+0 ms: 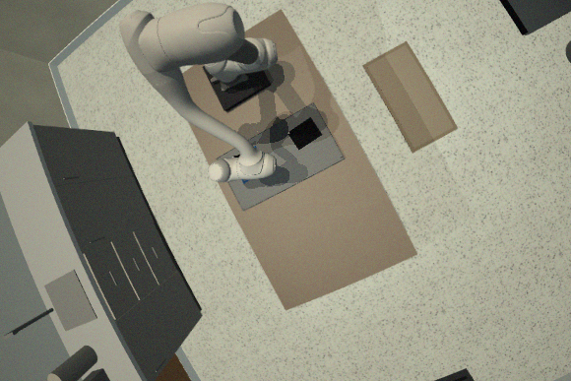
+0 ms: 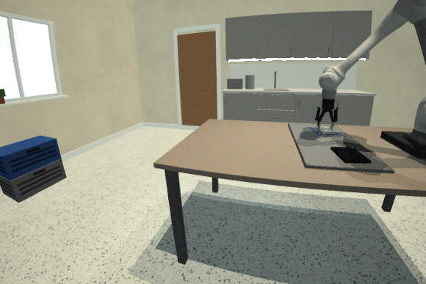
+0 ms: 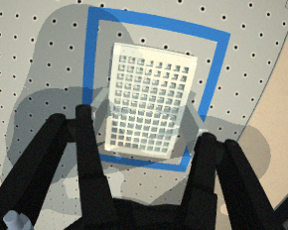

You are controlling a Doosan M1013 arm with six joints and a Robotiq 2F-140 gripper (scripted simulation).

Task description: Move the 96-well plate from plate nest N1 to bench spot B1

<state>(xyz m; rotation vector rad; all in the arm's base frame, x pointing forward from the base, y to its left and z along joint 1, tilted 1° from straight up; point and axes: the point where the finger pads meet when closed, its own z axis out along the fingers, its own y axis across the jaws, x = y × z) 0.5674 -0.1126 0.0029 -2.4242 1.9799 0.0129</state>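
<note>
Now: the white 96-well plate 2 cm below my hand. From my hand the other things lie so: black plate nest 38 cm to the left, 4 cm behind, 3 cm below.
</note>
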